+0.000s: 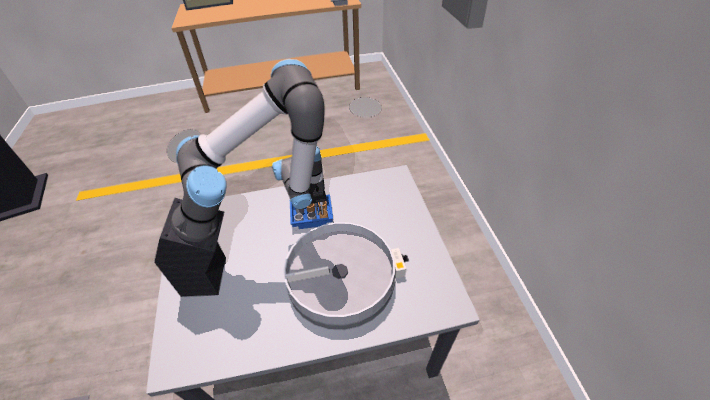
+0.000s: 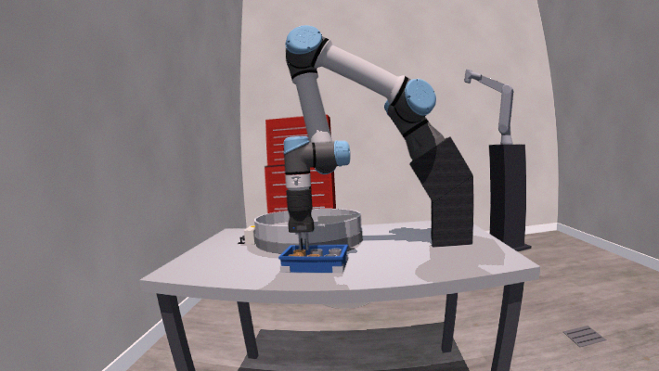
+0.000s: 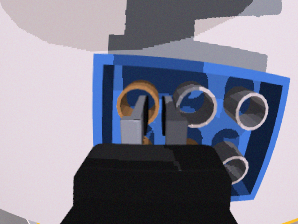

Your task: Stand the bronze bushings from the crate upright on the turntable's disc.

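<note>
The blue crate lies 30 mm behind my hand, 40 mm to the left of it and 40 mm below it. Also, from my hand: turntable disc 30 mm behind, 320 mm to the right, 10 mm below.
</note>
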